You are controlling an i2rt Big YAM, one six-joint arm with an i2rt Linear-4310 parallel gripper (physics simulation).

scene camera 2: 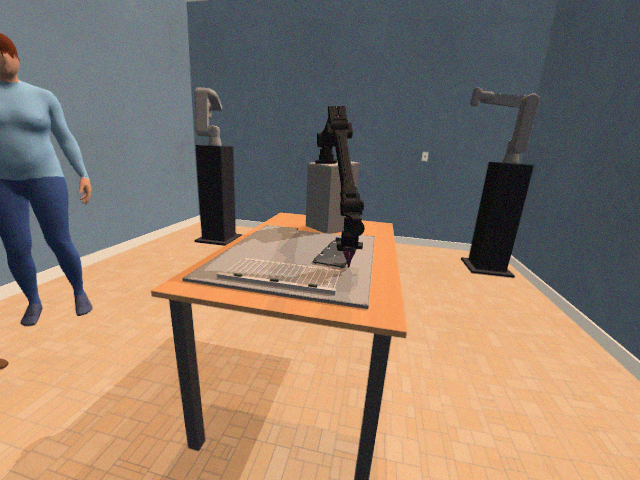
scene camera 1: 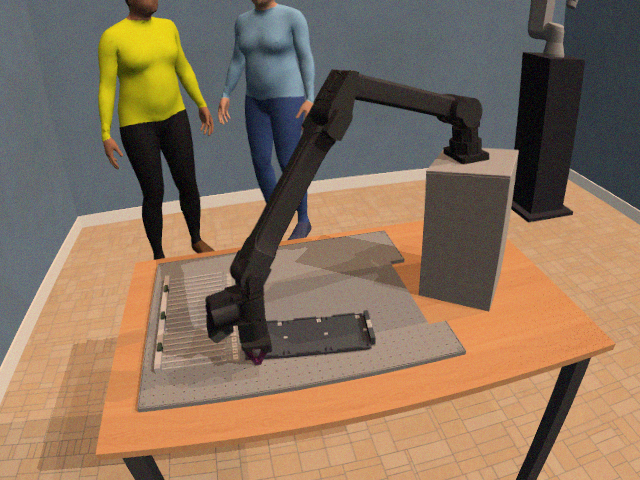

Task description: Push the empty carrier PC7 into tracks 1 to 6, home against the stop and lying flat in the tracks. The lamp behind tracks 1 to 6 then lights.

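Frame: origin at the arm's base, x ahead, y left, z up, level; metres.
Seen in the pictures: gripper, between the fingertips: [scene camera 2: 348,266] [scene camera 1: 257,364]; arm's base, origin of its link: [scene camera 2: 326,162] [scene camera 1: 465,155].
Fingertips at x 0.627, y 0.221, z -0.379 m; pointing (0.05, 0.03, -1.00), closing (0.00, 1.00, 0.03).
Pixels of each thing's top centre, then the offset from my fingertips to it. "*": a spot on its surface instead. Level surfaces: height alone.
- carrier PC7, centre of its top: [scene camera 1: 307,329] [scene camera 2: 338,247] dy -0.063, dx -0.137, dz +0.030 m
- stop, a spot on its surface: [scene camera 1: 159,333] [scene camera 2: 295,284] * dy -0.158, dx +0.251, dz +0.016 m
- grey perforated board, height of its surface: dz +0.000 m
- wooden table, height of its surface: dz -0.013 m
The carrier PC7 [scene camera 1: 305,336] [scene camera 2: 330,254] is a dark flat tray that lies on the grey board, to the right of the tracks in scene camera 1. Its left end is partly hidden behind the gripper. The tracks [scene camera 1: 191,320] [scene camera 2: 289,272] are thin pale parallel rails. The stop [scene camera 1: 159,333] [scene camera 2: 294,284] is a pale bar with green parts at their far end. My gripper [scene camera 1: 257,361] [scene camera 2: 348,264] is shut and empty, pointing down with purple fingertips low at the carrier's near left corner. I cannot tell whether it touches the carrier. No lit lamp can be made out.
The grey perforated board [scene camera 1: 206,395] [scene camera 2: 356,297] lies on the wooden table [scene camera 1: 310,413] [scene camera 2: 385,310]. The arm's grey pedestal [scene camera 1: 460,237] [scene camera 2: 323,201] stands at the table's other end. Two people stand behind the table in scene camera 1.
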